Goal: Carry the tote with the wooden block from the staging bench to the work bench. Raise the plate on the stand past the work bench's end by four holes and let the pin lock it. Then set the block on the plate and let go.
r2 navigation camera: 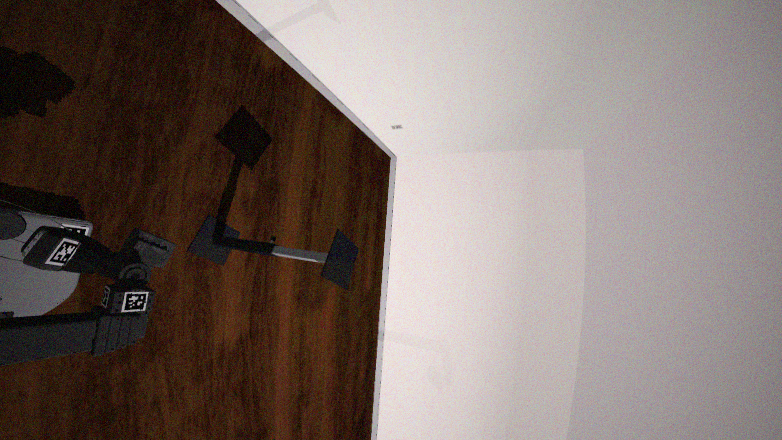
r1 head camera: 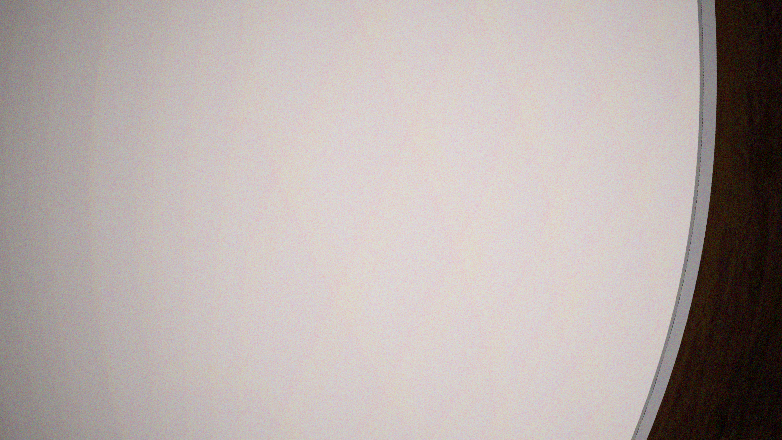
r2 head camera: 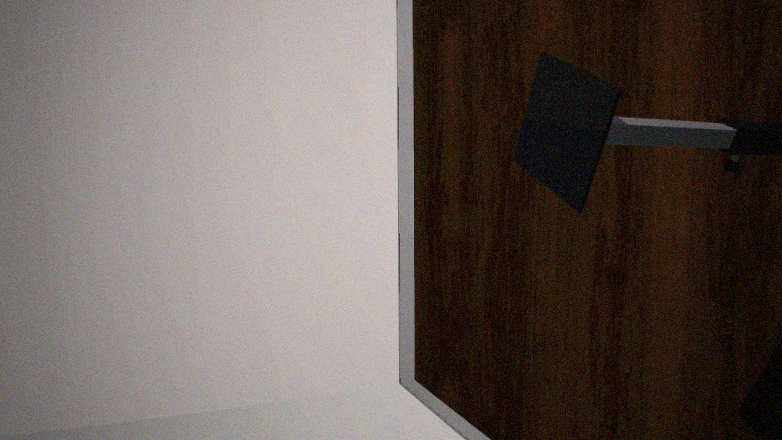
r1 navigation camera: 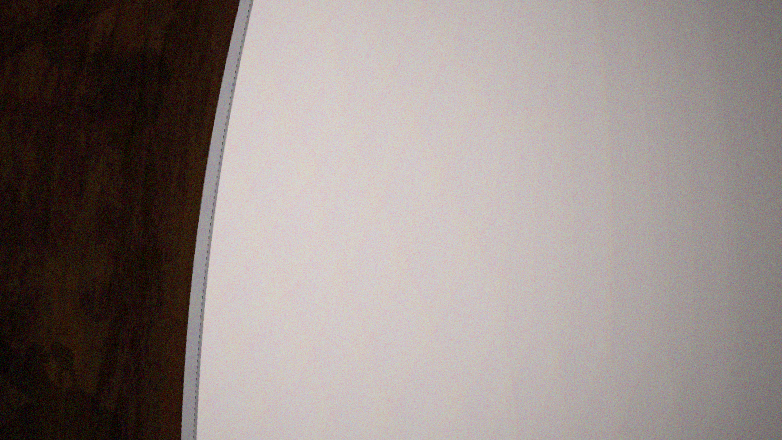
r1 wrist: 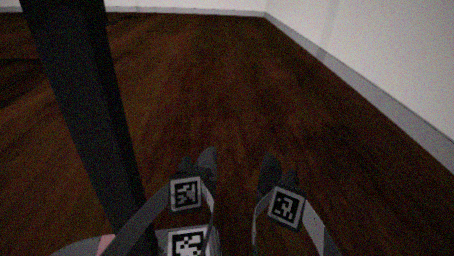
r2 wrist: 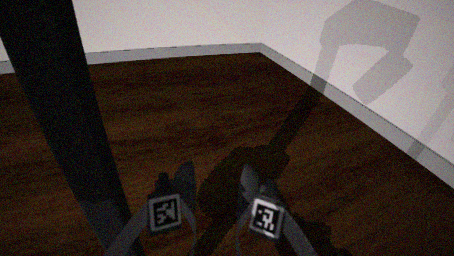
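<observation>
The stand shows in the r2 head and navigation views. Its dark square plate point(r2 head camera: 565, 131) point(r2 navigation camera: 340, 258) sits on a silver post point(r2 head camera: 675, 132) point(r2 navigation camera: 298, 253), which runs into a dark sleeve point(r2 head camera: 757, 137) point(r2 navigation camera: 246, 245). A small pin knob point(r2 head camera: 731, 163) point(r2 navigation camera: 272, 238) sticks out near the sleeve's top. The stand's base point(r2 navigation camera: 210, 243) rests on the floor. The pin's hole cannot be told. My r1 gripper point(r1 wrist: 239, 162) is open, with floor beyond its fingers. My r2 gripper point(r2 wrist: 217, 179) is open, with shadowed floor beyond. The tote, block and benches do not show.
White walls point(r1 head camera: 382, 218) point(r1 navigation camera: 464, 218) fill most of both upper r1 views. Part of r2's arm point(r2 navigation camera: 49, 339) and wrist point(r2 navigation camera: 125, 298) lies left of the stand in the r2 navigation view. A wall corner point(r2 navigation camera: 393, 157) lies past the plate. Dark shadows fall on the floor.
</observation>
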